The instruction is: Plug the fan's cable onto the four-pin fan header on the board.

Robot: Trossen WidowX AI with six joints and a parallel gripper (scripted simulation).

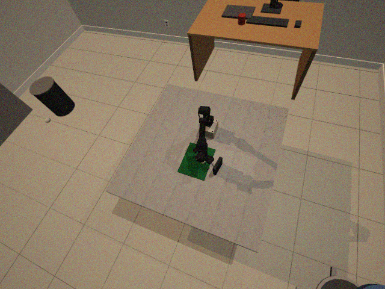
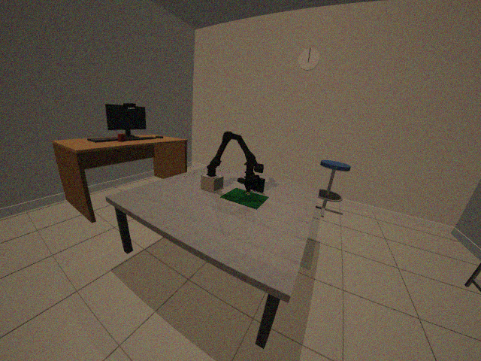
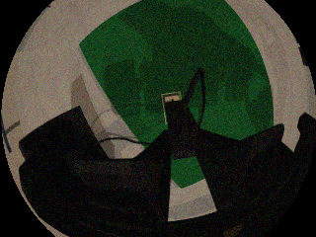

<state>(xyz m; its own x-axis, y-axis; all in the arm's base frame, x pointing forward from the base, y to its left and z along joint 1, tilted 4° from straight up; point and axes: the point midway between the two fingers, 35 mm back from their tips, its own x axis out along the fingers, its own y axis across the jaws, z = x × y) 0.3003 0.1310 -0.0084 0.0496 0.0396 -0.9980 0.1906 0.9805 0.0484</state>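
The dark fan plug lies 10 mm ahead of my gripper tip and 10 mm above it. Also, from my gripper tip: green board: 30 mm ahead, 60 mm to the right, 60 mm below; then black fan: 120 mm to the left, 20 mm above; then pale four-pin header: 10 mm ahead, 40 mm below.
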